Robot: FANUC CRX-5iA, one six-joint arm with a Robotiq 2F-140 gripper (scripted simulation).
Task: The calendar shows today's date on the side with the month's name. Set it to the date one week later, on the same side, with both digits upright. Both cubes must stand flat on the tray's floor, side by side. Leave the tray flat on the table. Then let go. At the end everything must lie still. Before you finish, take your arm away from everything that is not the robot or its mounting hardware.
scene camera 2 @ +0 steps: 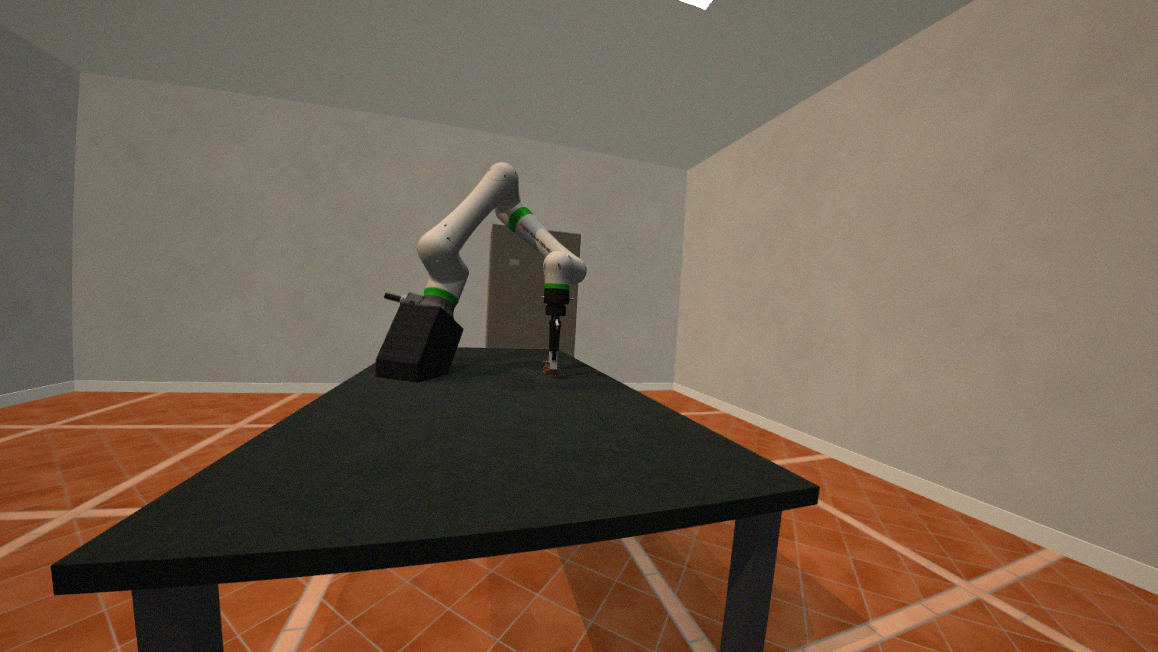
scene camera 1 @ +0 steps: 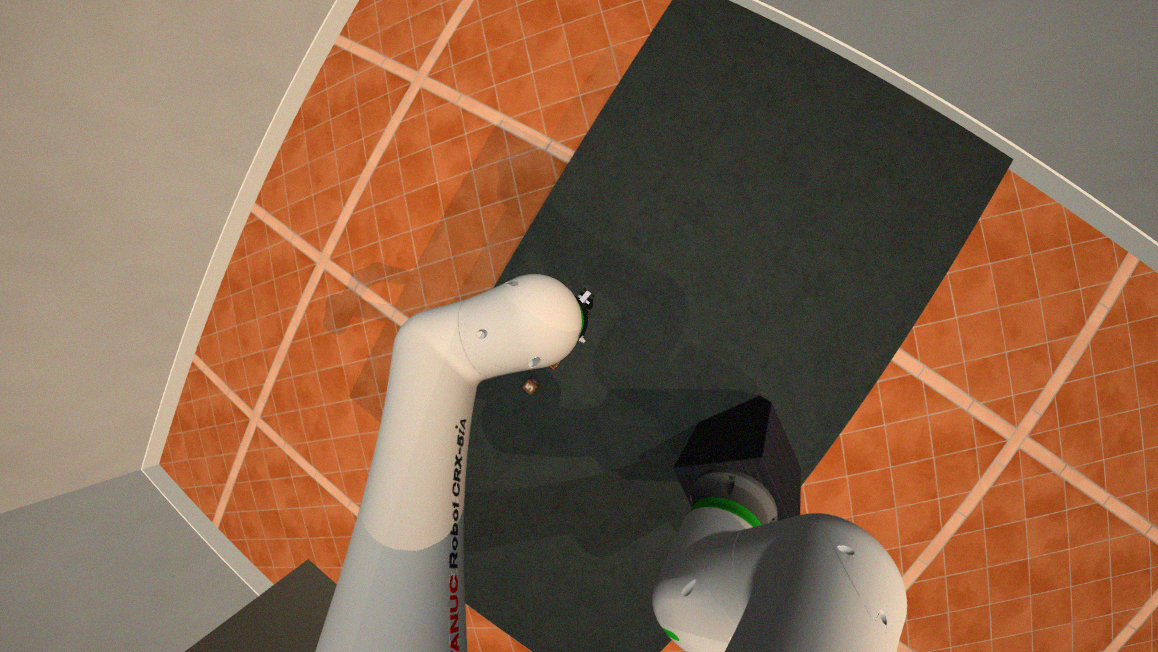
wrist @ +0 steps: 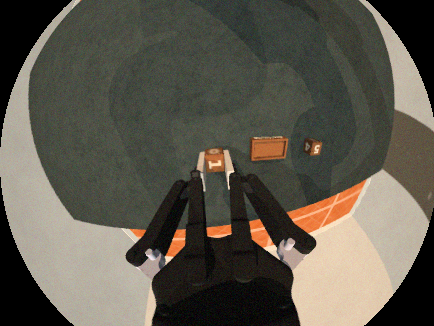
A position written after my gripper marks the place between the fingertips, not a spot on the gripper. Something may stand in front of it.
In view: my gripper (scene camera 2: 552, 368) and a brown tray (wrist: 261, 148).
My gripper shows as well in the wrist view (wrist: 214, 158).
